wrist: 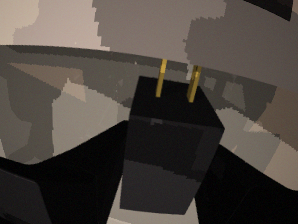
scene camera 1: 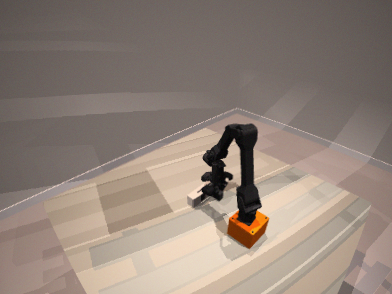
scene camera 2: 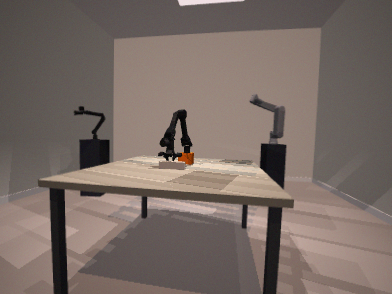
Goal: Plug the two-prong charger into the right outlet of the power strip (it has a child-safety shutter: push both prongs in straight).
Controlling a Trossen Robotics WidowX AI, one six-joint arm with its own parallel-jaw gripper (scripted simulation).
My gripper [wrist: 161, 134] carries a black two-prong charger [wrist: 173, 132].
